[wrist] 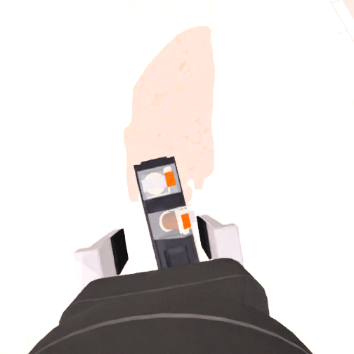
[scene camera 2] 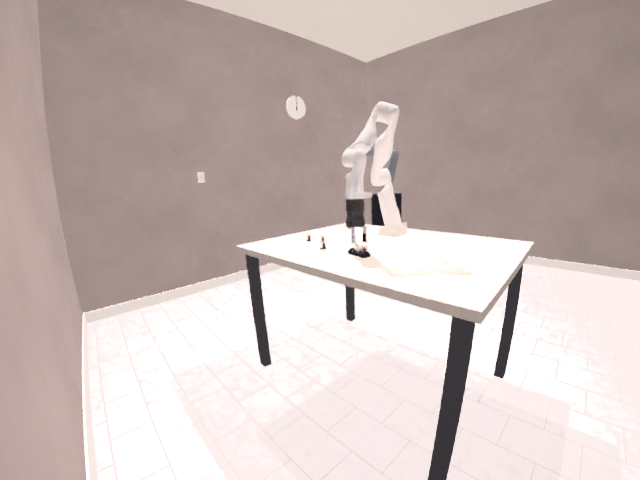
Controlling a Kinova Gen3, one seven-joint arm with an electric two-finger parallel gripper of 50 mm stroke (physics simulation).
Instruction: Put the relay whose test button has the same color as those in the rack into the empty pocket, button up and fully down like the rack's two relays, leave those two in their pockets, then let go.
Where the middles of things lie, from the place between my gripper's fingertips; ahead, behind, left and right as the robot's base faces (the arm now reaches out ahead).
Scene:
My hand is 40 mm above the black rack (wrist: 170, 252) and 10 mm short of it.

